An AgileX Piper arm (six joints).
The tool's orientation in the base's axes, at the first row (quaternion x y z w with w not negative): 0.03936 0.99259 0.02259 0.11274
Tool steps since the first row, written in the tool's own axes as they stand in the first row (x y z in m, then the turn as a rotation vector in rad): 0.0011 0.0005 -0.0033 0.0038 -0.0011 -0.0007; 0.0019 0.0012 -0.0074 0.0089 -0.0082 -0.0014; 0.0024 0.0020 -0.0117 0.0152 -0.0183 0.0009; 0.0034 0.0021 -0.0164 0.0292 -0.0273 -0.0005; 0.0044 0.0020 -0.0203 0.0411 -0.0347 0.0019; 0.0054 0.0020 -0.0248 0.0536 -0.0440 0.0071; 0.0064 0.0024 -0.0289 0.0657 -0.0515 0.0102; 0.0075 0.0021 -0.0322 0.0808 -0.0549 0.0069; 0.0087 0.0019 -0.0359 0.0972 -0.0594 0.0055; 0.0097 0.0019 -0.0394 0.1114 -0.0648 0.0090; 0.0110 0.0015 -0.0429 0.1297 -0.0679 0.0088
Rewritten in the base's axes. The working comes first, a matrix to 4 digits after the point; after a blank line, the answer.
The tool's axes in the first row as the columns of a matrix, in the base's axes (used below as rounded here):
-0.9715 0.0730 0.2256
0.0832 0.9959 0.0360
-0.2220 0.0537 -0.9736

-0.0018 0.0005 0.0030 -0.0039 -0.0008 -0.0002; -0.0034 0.0011 0.0068 -0.0096 -0.0075 -0.0011; -0.0048 0.0018 0.0110 -0.0159 -0.0169 -0.0052; -0.0068 0.0018 0.0153 -0.0305 -0.0248 -0.0075; -0.0087 0.0016 0.0189 -0.0420 -0.0311 -0.0128; -0.0107 0.0015 0.0231 -0.0537 -0.0391 -0.0212; -0.0126 0.0019 0.0268 -0.0653 -0.0455 -0.0273; -0.0144 0.0016 0.0298 -0.0809 -0.0477 -0.0276; -0.0164 0.0013 0.0331 -0.0975 -0.0509 -0.0301; -0.0182 0.0013 0.0363 -0.1109 -0.0549 -0.0370; -0.0203 0.0009 0.0394 -0.1290 -0.0565 -0.0410
